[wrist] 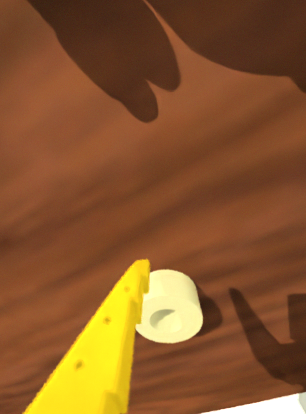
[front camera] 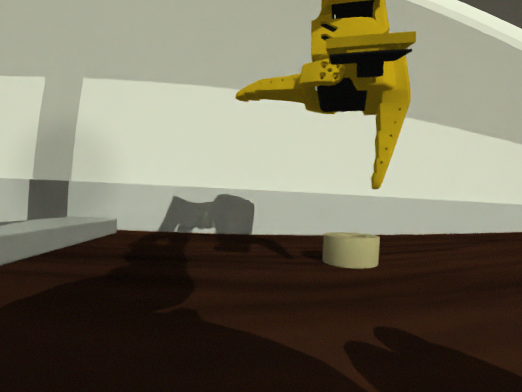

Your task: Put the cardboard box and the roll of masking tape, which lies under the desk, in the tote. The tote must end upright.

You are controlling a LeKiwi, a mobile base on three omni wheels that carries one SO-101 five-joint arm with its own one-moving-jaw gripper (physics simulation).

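Frame: origin at the arm's base, x ahead, y left, z up, level; centimetres.
Seen in the pictures: hand, tool point: (wrist: 149,272) (front camera: 372,182).
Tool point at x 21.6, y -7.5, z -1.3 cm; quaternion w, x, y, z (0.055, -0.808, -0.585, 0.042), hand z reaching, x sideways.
A point is followed by its place in that frame.
The roll of masking tape (front camera: 351,252) @[x 28.3, y -8.7, z -7.4 cm] (wrist: 185,302) @[x 29.3, y -7.6, z -6.0 cm] is pale cream and lies flat on the dark brown wood floor, right of centre in the front view and low in the wrist view. My gripper (front camera: 308,141) is wide open and empty, raised above the floor. In the front view its fixed jaw points down, with the tip well above the roll, and its moving jaw points left. In the wrist view one notched jaw shows, and its tip overlaps the roll's left edge in the picture. The cardboard box and the tote do not show in either view.
A low grey slab (front camera: 60,234) @[x 29.1, y 21.8, z -7.3 cm] juts in from the left edge of the front view. A pale wall (front camera: 200,140) @[x 53.9, y 12.8, z 9.5 cm] with a grey band at its foot stands behind the roll. Dark shadows of the arm fall across the floor (front camera: 280,305) @[x 19.0, y -1.2, z -8.9 cm] and the wall.
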